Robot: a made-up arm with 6 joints. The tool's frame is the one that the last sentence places.
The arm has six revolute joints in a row. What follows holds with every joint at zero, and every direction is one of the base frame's.
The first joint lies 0.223 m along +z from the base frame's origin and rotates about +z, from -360 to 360 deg.
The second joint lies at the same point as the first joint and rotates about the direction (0, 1, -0.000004), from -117.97 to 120 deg.
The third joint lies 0.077 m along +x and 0.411 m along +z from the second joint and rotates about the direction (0, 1, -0.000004), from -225 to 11 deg.
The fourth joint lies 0.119 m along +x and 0.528 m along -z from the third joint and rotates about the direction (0, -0.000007, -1), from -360 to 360 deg.
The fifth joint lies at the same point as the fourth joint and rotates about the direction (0, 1, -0.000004), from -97 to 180 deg.
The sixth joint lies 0.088 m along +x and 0.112 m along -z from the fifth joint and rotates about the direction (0, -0.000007, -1), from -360 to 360 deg.
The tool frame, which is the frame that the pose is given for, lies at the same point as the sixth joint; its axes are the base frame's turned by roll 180, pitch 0 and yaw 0 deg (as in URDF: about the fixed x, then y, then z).
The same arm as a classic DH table. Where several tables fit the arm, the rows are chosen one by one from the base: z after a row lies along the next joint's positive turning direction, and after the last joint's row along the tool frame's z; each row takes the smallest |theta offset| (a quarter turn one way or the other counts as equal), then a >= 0, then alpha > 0; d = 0 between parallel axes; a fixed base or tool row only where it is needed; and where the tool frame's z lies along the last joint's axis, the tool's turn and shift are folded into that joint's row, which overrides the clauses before.
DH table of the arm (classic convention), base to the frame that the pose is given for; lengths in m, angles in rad. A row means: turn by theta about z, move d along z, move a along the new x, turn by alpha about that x. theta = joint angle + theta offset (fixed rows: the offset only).
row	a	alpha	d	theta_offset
joint 1	0	-1.5708	0.223	0
joint 2	0.4182	0	0	-1.3856
joint 3	0.119	-1.5708	0	1.3856
joint 4	0	1.5708	0.528	0
joint 5	0.088	-1.5708	0	0
joint 6	0	0	0.112	0
Joint limits (rad, base to tool): -6.2832..6.2832 -2.059..2.0944 -3.927..0.192 -6.2832..6.2832 -1.693..3.1416 -6.2832..6.2832

